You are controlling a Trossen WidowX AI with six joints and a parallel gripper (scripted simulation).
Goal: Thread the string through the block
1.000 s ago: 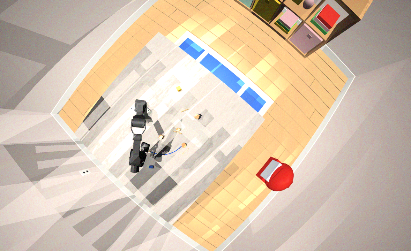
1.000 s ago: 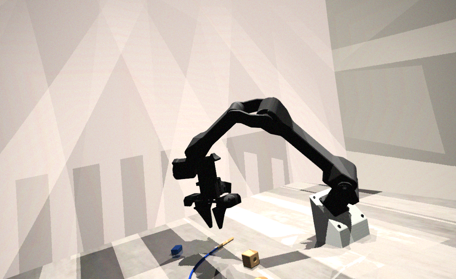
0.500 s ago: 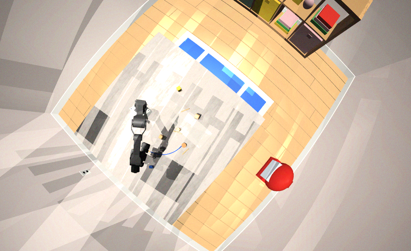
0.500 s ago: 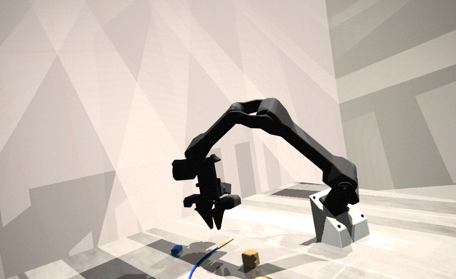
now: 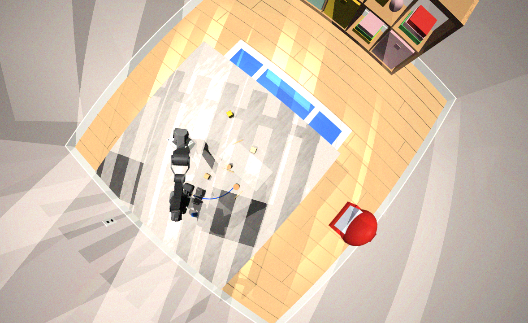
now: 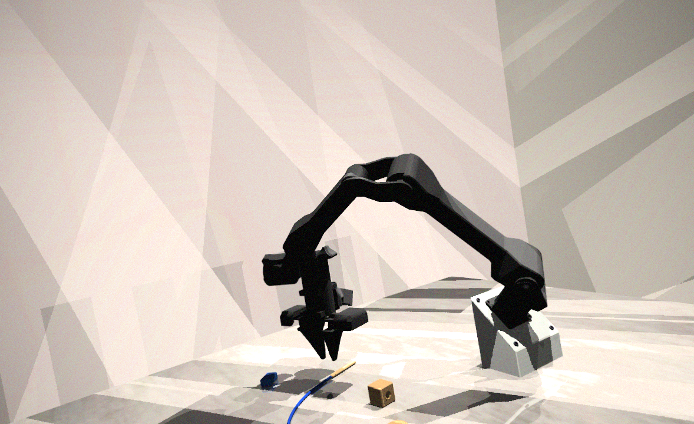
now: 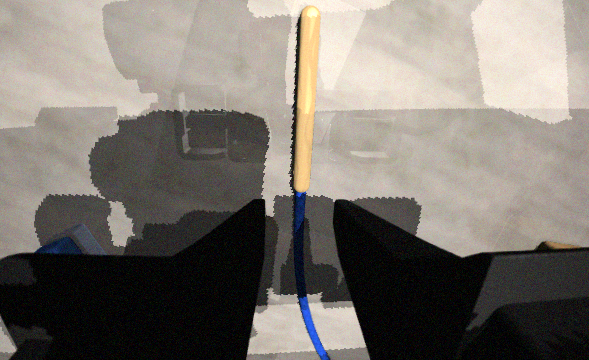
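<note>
My gripper tip is now 90 mm short of the blue piece, 100 mm to the left of it and 30 mm above it. Also, from my gripper tip: yellow cube: 120 mm behind, 590 mm to the left, 20 mm below; wooden cylinder: 90 mm ahead, 310 mm to the left, 20 mm below; round button: 200 mm ahead, 230 mm to the left, 30 mm below.
</note>
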